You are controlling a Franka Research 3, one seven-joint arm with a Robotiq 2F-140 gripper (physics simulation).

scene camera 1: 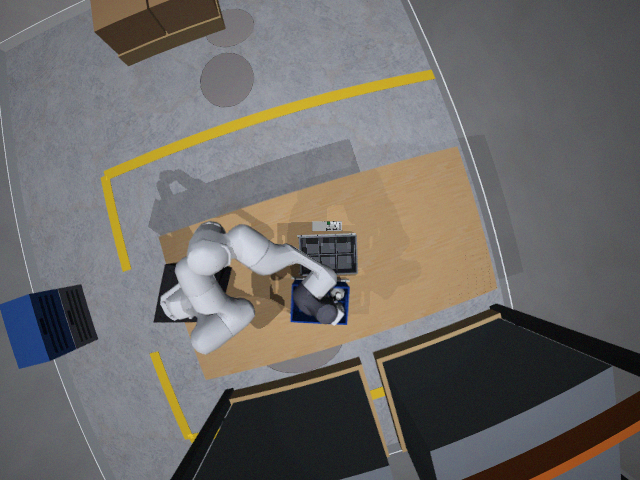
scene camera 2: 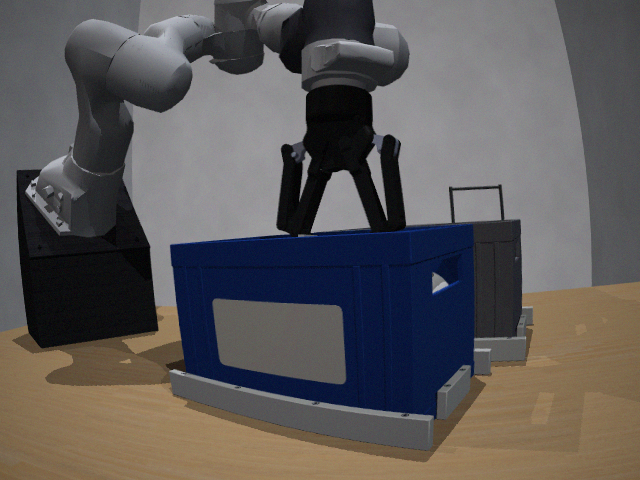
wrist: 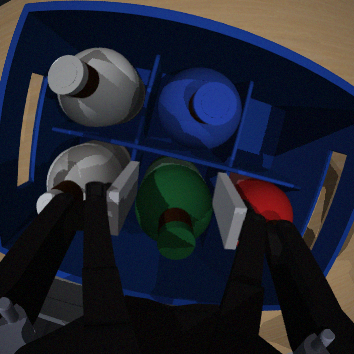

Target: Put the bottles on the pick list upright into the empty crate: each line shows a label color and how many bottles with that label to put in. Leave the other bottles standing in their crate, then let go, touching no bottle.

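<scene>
The blue crate (scene camera 1: pixel 348 305) (scene camera 2: pixel 279 284) (wrist: pixel 190 42) holds upright bottles. In the wrist view, two white bottles (wrist: pixel 112 95) (wrist: pixel 90 162) stand at the left, a blue bottle (wrist: pixel 175 110) at upper middle, a green bottle (wrist: pixel 172 192) at lower middle and a red bottle (wrist: pixel 272 200) at lower right. My gripper (scene camera 2: pixel 341 229) (wrist: pixel 176 182) points down with its fingertips inside the crate. It is open, one pad on each side of the green bottle, with gaps beside it. The dark grey crate (scene camera 1: pixel 356 253) (scene camera 2: pixel 496 279) has six empty compartments. The pick list (scene camera 1: pixel 326 225) is too small to read.
The grey crate stands right beside the blue one, with a raised handle-like frame (scene camera 2: pixel 475 188) behind it. Grey rails (scene camera 2: pixel 299 408) edge the blue crate's base. The crate's thin dividers (wrist: pixel 175 152) run close to the bottles. The upper right compartment (wrist: pixel 252 127) holds no bottle.
</scene>
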